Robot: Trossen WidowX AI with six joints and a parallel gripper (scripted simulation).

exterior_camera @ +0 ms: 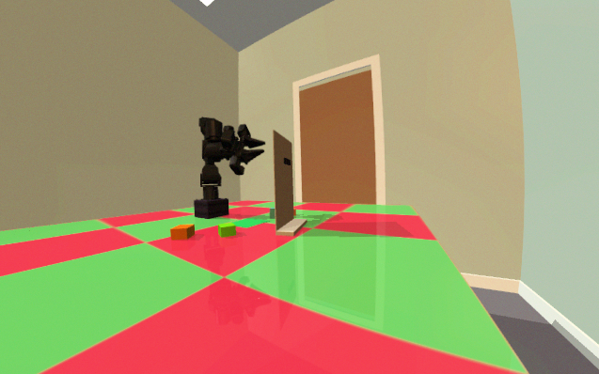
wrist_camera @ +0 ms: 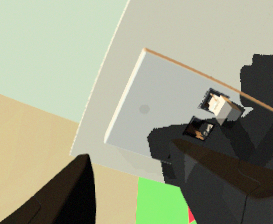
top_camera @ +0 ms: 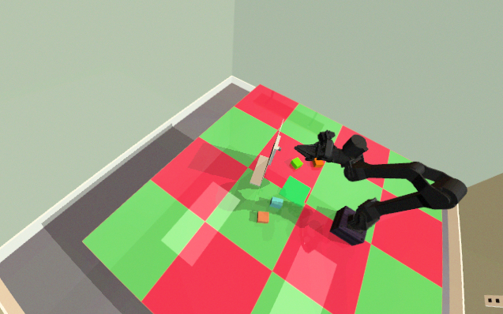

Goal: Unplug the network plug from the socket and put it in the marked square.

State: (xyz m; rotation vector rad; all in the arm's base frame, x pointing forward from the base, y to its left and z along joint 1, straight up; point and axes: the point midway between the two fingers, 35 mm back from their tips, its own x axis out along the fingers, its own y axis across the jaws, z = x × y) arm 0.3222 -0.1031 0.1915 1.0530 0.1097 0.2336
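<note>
The network plug lies 6 cm below my gripper tip, 6 cm ahead of it and 1 cm to the right of it. Also, from my gripper tip: green square 27 cm below, 10 cm behind, 2 cm to the left; then beige panel 14 cm below, 8 cm ahead; then lime cube 26 cm below, 13 cm to the right, 6 cm behind.
</note>
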